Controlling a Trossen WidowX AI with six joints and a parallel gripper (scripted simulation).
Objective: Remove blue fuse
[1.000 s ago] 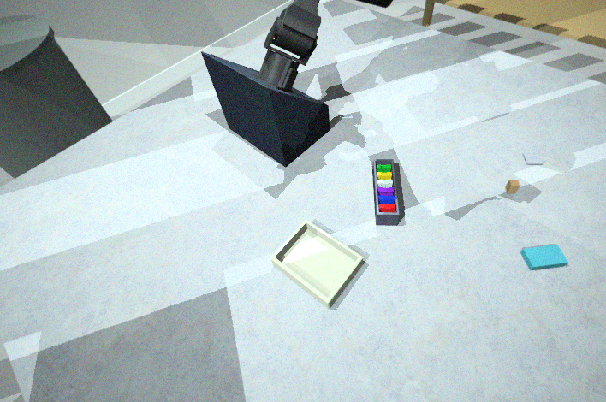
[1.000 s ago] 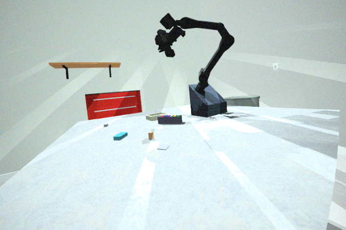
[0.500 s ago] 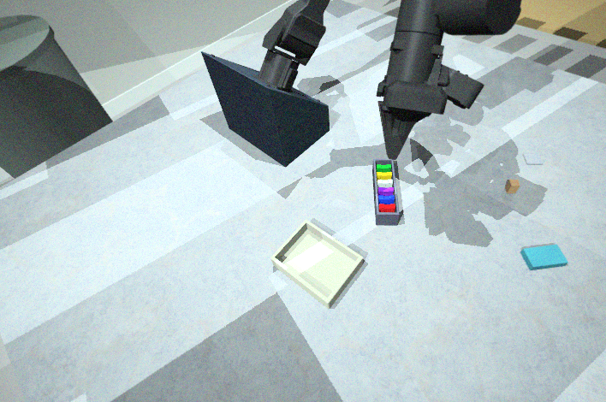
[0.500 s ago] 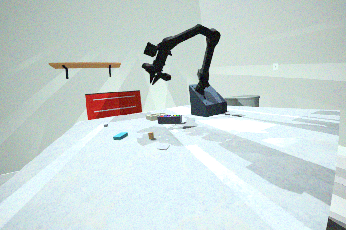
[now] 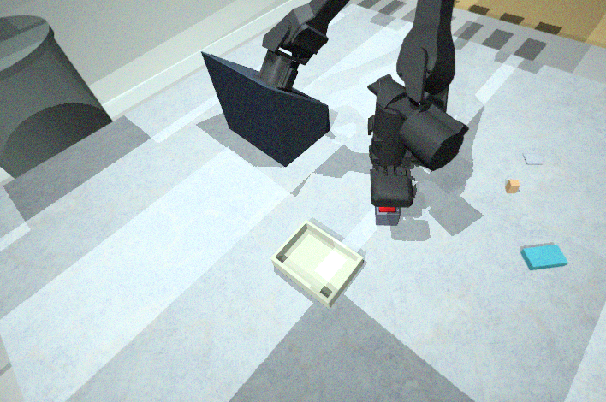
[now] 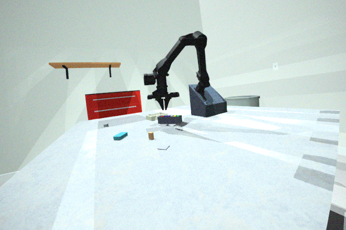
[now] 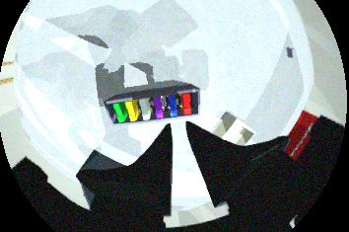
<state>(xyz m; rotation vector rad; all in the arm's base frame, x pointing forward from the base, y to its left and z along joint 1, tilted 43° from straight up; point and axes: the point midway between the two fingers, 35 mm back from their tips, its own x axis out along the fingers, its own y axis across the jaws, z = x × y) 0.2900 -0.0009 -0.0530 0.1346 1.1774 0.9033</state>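
The blue fuse is 1 cm ahead of my gripper tip, 1 cm to the left of it and 5 cm below it. Round my gripper tip: tan cube: 19 cm ahead, 18 cm to the left, 6 cm below; red fuse: 2 cm ahead, 1 cm to the right, 5 cm below; pale tray: 4 cm behind, 17 cm to the right, 7 cm below.
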